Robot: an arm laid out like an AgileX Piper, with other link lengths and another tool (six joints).
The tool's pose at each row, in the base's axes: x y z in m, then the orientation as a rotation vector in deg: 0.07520 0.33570 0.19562 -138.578 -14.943 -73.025; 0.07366 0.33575 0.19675 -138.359 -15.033 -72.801; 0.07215 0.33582 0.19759 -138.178 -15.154 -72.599; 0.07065 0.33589 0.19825 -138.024 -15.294 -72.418; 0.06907 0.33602 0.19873 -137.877 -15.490 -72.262; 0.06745 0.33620 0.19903 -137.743 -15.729 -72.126; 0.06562 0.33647 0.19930 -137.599 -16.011 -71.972; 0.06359 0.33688 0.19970 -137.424 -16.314 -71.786; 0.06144 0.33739 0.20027 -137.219 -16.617 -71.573; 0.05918 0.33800 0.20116 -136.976 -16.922 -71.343; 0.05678 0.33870 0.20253 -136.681 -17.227 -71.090; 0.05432 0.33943 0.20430 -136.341 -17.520 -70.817; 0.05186 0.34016 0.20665 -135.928 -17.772 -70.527; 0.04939 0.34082 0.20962 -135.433 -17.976 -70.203; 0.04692 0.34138 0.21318 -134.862 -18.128 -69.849; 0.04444 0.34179 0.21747 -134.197 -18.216 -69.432
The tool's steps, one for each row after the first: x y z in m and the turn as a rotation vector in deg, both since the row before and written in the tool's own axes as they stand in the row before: 0.00005 -0.00086 -0.00171 0.293 -0.056 0.076; -0.00017 -0.00080 -0.00152 0.261 -0.063 0.038; -0.00032 -0.00075 -0.00142 0.235 -0.065 0.011; -0.00051 -0.00079 -0.00136 0.233 -0.062 -0.037; -0.00068 -0.00081 -0.00127 0.225 -0.062 -0.075; -0.00083 -0.00096 -0.00137 0.251 -0.076 -0.096; -0.00084 -0.00120 -0.00151 0.294 -0.085 -0.091; -0.00077 -0.00139 -0.00164 0.329 -0.089 -0.075; -0.00057 -0.00162 -0.00182 0.368 -0.084 -0.061; -0.00026 -0.00189 -0.00212 0.419 -0.077 -0.040; 0.00003 -0.00207 -0.00233 0.461 -0.069 -0.015; 0.00050 -0.00225 -0.00261 0.518 -0.043 0.036; 0.00100 -0.00239 -0.00294 0.587 -0.021 0.100; 0.00147 -0.00251 -0.00326 0.649 0.002 0.163; 0.00206 -0.00264 -0.00368 0.737 0.015 0.250
